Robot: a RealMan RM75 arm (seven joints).
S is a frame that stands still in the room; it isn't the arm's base.
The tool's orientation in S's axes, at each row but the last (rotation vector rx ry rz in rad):
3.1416 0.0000 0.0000
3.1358 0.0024 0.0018
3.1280 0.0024 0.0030
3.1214 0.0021 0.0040
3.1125 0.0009 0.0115
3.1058 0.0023 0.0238
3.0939 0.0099 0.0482
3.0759 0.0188 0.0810
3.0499 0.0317 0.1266
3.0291 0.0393 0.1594
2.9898 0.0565 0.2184
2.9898 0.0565 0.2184
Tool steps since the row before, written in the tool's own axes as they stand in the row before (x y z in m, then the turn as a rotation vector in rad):
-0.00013 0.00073 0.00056 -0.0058 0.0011 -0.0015
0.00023 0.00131 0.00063 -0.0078 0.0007 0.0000
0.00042 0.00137 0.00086 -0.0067 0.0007 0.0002
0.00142 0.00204 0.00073 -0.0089 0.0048 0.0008
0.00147 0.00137 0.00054 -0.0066 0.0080 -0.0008
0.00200 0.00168 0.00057 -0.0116 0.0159 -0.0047
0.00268 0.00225 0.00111 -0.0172 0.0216 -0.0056
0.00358 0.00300 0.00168 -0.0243 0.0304 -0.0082
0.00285 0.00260 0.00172 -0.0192 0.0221 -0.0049
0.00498 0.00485 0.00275 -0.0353 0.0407 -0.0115
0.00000 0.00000 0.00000 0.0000 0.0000 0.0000
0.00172 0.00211 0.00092 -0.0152 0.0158 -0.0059
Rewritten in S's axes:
-0.00013 -0.00073 -0.00056 -0.0058 -0.0011 0.0015
0.00023 -0.00131 -0.00062 -0.0078 -0.0007 0.0000
0.00042 -0.00138 -0.00084 -0.0067 -0.0007 -0.0002
0.00142 -0.00205 -0.00069 -0.0089 -0.0048 -0.0007
0.00147 -0.00138 -0.00049 -0.0066 -0.0080 0.0010
0.00201 -0.00170 -0.00048 -0.0117 -0.0157 0.0051
0.00273 -0.00228 -0.00092 -0.0172 -0.0214 0.0061
0.00370 -0.00305 -0.00129 -0.0244 -0.0301 0.0089
0.00303 -0.00267 -0.00124 -0.0192 -0.0220 0.0053
0.00534 -0.00496 -0.00168 -0.0355 -0.0403 0.0122
0.00000 0.00000 0.00000 0.0000 0.0000 0.0000
0.00189 -0.00213 -0.00035 -0.0155 -0.0155 0.0059

